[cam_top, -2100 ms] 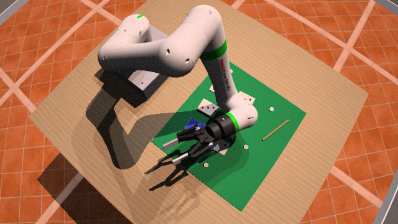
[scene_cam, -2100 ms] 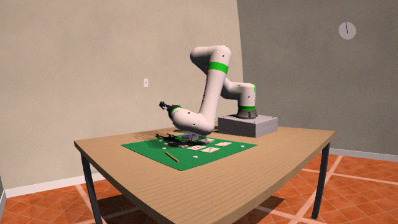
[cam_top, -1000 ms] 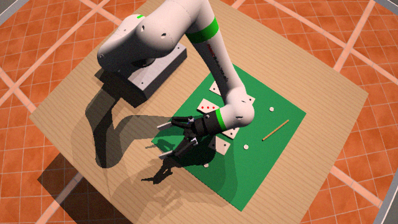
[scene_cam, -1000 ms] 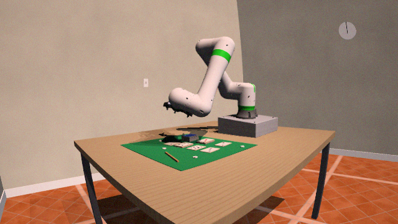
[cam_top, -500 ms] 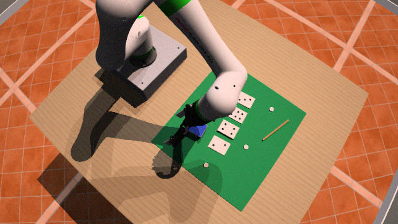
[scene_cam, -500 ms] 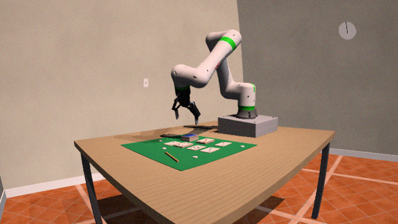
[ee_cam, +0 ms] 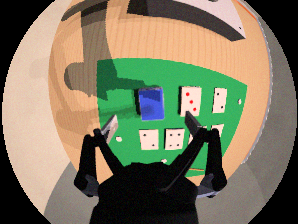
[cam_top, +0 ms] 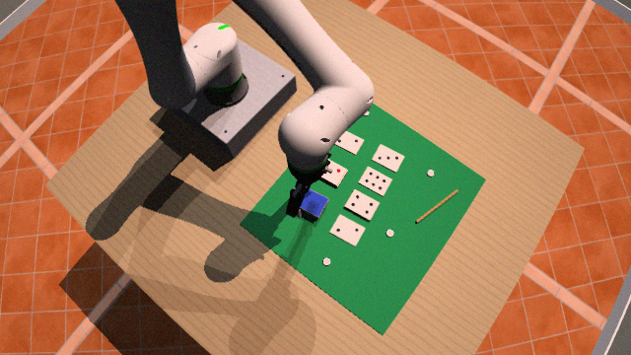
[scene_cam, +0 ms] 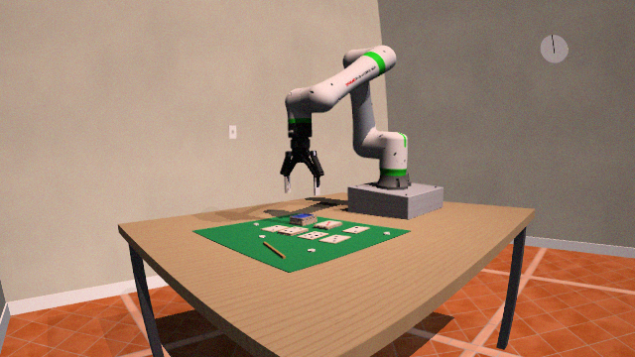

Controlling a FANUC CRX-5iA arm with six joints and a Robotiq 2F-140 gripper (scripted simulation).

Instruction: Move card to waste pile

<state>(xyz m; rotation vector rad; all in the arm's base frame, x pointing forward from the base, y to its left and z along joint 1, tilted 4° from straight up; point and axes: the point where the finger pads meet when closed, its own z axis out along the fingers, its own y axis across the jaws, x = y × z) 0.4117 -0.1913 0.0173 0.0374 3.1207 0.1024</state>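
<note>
Right now my hand is 100 mm above the card. From my hand the other things lie so: wooden stick 360 mm ahead, 180 mm to the left, 120 mm below; green mat 150 mm ahead, 90 mm to the left, 140 mm below.
</note>
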